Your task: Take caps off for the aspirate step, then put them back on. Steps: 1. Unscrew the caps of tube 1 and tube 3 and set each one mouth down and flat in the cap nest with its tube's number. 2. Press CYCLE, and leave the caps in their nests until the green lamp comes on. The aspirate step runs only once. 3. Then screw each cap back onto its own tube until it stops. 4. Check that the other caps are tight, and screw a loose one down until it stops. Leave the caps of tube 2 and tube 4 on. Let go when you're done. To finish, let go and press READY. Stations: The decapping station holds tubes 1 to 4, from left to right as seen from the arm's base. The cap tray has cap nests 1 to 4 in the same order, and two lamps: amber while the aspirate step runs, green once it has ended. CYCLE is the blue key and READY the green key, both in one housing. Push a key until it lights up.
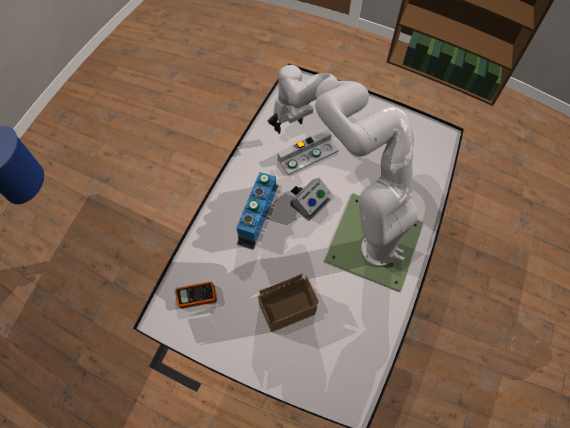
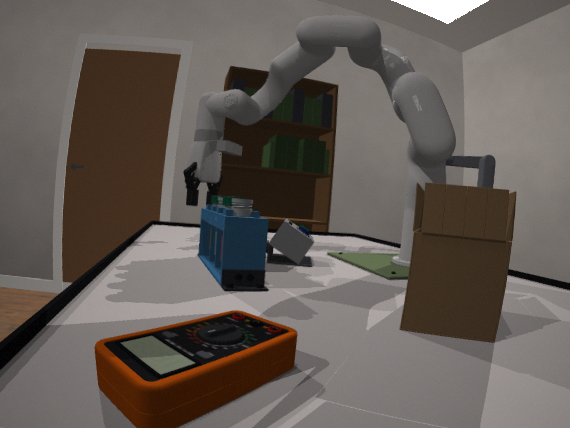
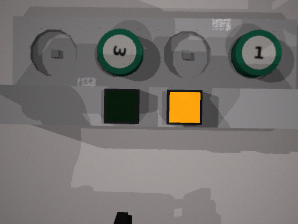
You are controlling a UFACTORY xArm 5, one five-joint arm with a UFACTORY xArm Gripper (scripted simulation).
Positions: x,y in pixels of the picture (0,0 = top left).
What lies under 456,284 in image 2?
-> A cardboard box.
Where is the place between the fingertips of my gripper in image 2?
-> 201,206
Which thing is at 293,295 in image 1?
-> A cardboard box.
